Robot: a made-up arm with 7 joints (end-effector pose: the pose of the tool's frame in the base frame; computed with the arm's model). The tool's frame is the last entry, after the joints. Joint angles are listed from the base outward.
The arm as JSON. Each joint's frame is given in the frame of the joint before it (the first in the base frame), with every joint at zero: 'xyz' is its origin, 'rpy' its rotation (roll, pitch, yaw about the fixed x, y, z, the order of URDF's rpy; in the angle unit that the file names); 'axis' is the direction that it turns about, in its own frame. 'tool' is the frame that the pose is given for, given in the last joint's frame.
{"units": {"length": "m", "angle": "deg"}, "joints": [
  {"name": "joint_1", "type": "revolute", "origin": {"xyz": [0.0, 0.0, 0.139], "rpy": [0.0, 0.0, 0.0]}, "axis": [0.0, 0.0, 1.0]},
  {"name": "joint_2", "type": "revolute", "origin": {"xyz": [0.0, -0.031, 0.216], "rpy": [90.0, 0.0, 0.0]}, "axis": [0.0, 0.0, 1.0]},
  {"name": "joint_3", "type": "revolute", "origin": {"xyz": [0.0, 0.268, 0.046], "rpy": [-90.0, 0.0, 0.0]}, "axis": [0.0, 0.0, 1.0]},
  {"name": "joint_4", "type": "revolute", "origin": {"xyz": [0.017, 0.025, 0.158], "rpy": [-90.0, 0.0, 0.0]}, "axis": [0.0, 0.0, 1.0]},
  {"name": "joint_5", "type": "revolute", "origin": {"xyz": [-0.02, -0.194, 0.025], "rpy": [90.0, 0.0, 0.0]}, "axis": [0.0, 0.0, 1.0]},
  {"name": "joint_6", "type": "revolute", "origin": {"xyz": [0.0, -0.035, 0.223], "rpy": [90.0, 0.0, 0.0]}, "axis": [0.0, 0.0, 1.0]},
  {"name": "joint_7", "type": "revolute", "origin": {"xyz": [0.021, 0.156, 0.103], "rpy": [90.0, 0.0, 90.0]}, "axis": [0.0, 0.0, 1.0]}
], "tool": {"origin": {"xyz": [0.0, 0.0, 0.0], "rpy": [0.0, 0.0, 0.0]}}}
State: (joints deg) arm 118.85 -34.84 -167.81 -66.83 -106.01 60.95 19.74
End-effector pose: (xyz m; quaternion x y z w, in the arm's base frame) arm -0.1994 0.7272 0.4767 -0.7062 -0.3487 0.4249 0.4463
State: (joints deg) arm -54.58 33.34 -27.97 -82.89 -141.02 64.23 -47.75
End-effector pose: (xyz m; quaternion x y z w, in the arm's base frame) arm -0.0116 0.6403 0.5863 -0.4189 -0.8248 -0.2636 0.2734
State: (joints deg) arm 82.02 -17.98 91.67 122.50 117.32 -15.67 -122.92
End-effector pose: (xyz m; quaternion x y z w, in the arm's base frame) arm -0.3865 -0.1011 0.4700 0.2422 -0.2511 0.5949 0.7241
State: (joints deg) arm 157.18 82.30 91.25 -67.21 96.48 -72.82 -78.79
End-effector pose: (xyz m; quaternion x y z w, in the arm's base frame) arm 0.8245 0.1246 0.2372 -0.3915 -0.7269 0.5398 0.1644
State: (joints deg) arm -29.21 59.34 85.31 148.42 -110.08 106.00 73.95
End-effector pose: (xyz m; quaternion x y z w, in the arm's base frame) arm -0.0818 0.3290 0.2392 0.5131 0.7445 0.2764 0.3257
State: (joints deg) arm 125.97 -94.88 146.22 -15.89 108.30 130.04 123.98
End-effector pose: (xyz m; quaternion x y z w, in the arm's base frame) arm -0.4558 0.6436 0.3301 -0.3792 -0.7520 0.0570 0.5362
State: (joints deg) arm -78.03 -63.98 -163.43 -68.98 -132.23 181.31 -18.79
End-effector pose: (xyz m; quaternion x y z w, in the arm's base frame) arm -0.0423 -0.5256 0.2688 0.0894 -0.5815 0.4945 0.6398
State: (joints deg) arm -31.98 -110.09 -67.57 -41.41 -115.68 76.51 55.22
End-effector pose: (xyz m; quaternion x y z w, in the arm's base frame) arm 0.7373 -0.0532 0.0227 0.2879 0.5575 0.4133 0.6599
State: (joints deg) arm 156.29 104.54 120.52 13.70 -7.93 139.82 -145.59
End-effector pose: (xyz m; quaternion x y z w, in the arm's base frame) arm 0.7362 -0.2224 0.2510 -0.2288 0.6705 -0.1083 0.6973
